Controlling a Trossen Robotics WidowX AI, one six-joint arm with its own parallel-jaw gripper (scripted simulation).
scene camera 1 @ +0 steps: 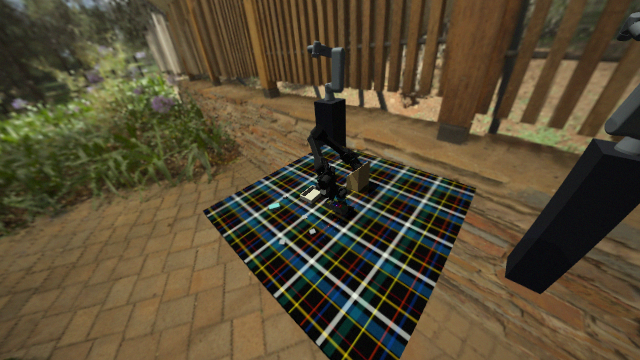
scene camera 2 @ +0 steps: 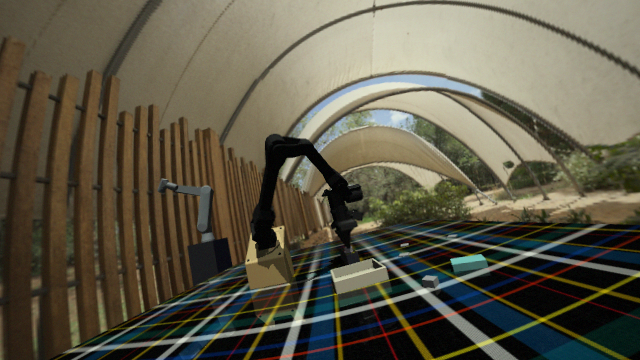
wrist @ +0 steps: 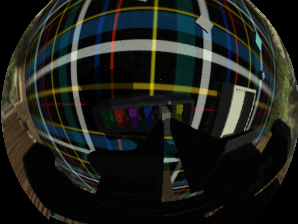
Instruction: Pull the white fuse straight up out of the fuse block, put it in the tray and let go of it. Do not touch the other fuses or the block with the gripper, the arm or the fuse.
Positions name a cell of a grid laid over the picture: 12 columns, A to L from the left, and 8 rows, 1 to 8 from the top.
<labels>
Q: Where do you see a cream tray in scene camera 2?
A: At G7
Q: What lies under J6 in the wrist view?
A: The gripper.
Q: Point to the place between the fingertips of the gripper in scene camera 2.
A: At G6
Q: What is the gripper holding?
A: A white fuse.
</labels>
